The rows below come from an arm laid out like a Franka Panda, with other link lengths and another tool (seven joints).
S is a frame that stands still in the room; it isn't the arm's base.
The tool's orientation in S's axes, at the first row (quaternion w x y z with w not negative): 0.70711 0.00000 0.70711 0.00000
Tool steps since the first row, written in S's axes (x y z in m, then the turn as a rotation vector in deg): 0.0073 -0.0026 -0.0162 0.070 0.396 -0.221; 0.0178 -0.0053 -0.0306 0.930 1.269 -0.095; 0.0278 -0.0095 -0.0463 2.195 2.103 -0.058; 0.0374 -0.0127 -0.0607 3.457 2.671 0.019; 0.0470 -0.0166 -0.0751 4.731 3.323 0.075
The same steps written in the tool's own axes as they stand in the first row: 0.0162 -0.0026 0.0073 0.221 0.396 0.070; 0.0306 -0.0053 0.0178 0.095 1.269 0.930; 0.0463 -0.0095 0.0278 0.058 2.103 2.195; 0.0607 -0.0127 0.0374 -0.019 2.671 3.457; 0.0751 -0.0166 0.0470 -0.075 3.323 4.731
